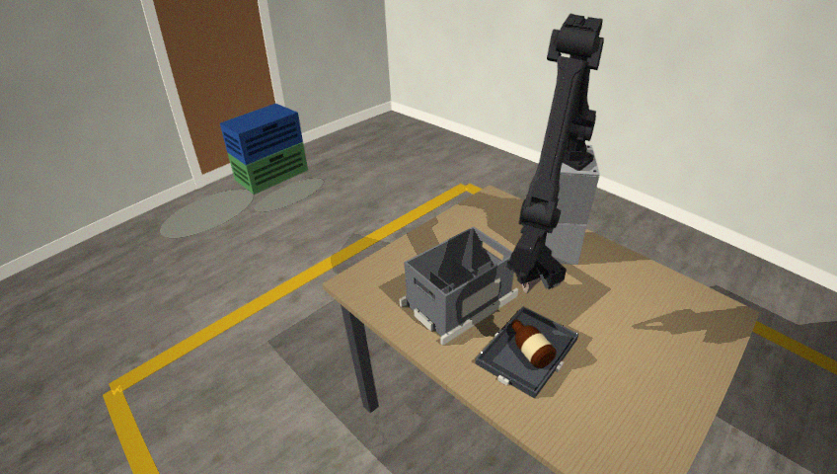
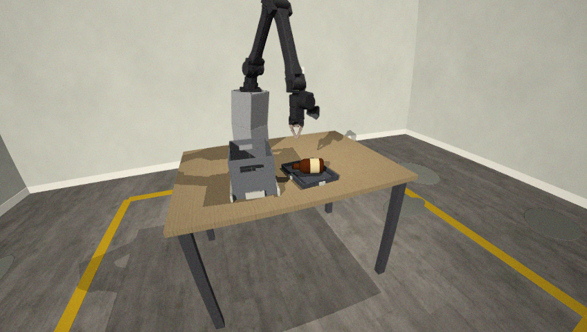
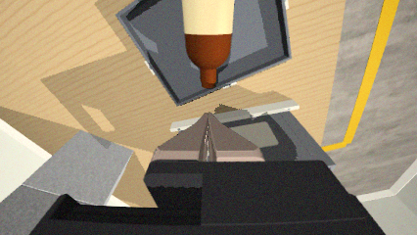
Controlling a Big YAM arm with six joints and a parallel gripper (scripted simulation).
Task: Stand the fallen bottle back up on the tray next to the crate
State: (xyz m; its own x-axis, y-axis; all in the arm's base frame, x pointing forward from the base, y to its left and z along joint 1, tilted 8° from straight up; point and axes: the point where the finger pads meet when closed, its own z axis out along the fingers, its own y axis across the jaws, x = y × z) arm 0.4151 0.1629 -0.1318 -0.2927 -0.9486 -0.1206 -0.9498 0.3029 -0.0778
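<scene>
The brown bottle lies 150 mm below my hand, 50 mm to the left of it and 10 mm ahead of it. Round my hand: dark tray 180 mm below, 50 mm to the left, 20 mm ahead; grey crate 230 mm to the right, 110 mm below, 10 mm ahead.
</scene>
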